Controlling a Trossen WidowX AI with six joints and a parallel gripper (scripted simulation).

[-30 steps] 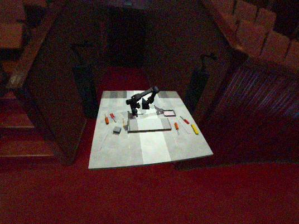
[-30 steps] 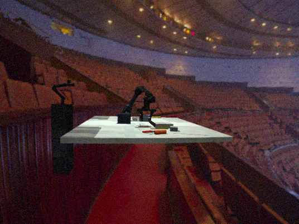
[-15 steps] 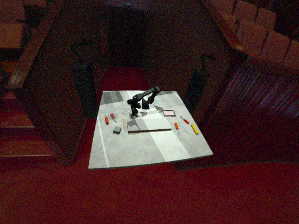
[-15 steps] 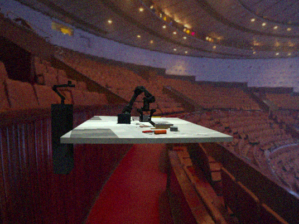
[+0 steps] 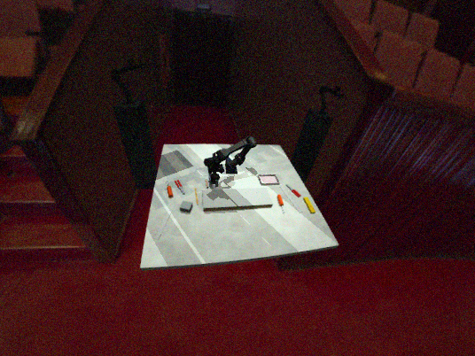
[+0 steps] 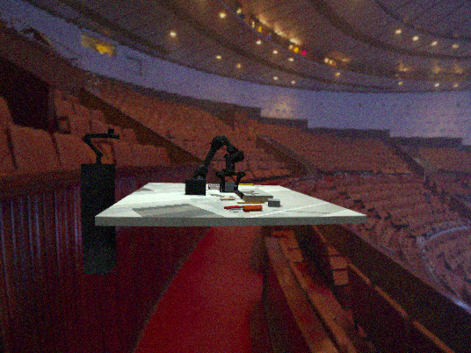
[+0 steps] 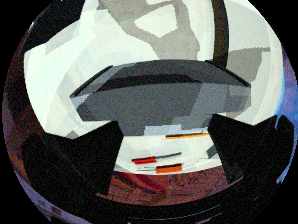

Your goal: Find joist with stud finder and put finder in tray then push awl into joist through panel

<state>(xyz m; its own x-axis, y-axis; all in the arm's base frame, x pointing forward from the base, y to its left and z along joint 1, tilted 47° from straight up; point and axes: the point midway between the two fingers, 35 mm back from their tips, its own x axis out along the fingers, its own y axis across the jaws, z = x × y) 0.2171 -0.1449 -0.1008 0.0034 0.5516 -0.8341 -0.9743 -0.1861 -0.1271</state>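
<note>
The stud finder lies 1 cm ahead of my gripper tip and 1 cm to the left of it. Also, from my gripper tip: tray: 9 cm behind, 51 cm to the left, 6 cm below; then thin orange tool: 12 cm ahead, 10 cm to the right, 7 cm below; then grey block: 24 cm ahead, 17 cm to the right, 6 cm below.
</note>
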